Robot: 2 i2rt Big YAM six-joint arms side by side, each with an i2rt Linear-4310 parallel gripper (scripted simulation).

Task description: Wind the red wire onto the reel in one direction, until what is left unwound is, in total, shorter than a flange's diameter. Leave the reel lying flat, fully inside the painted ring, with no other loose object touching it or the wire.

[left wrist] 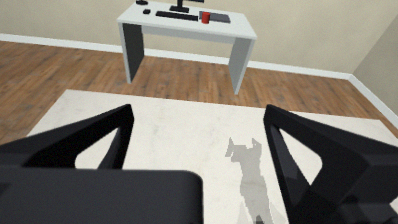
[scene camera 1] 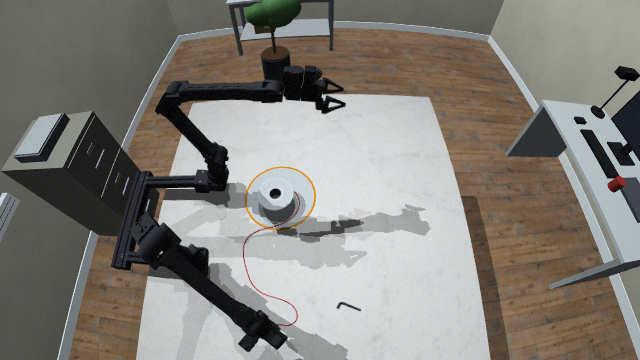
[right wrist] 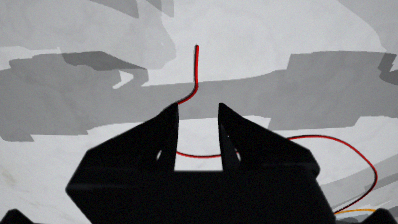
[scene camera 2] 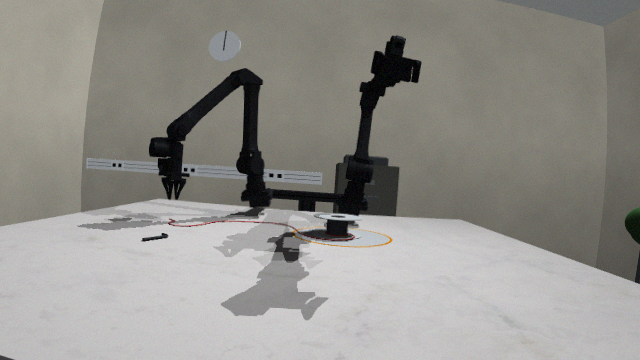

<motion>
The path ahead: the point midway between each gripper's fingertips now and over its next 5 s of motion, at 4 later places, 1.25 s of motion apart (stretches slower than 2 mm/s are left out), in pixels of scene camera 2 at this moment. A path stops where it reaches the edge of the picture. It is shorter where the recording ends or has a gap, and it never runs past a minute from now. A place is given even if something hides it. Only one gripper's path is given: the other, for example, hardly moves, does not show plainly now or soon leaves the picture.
My left gripper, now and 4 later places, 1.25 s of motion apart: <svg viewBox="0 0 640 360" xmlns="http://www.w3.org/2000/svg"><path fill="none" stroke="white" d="M401 62L364 139L339 195L340 192L338 208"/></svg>
</motion>
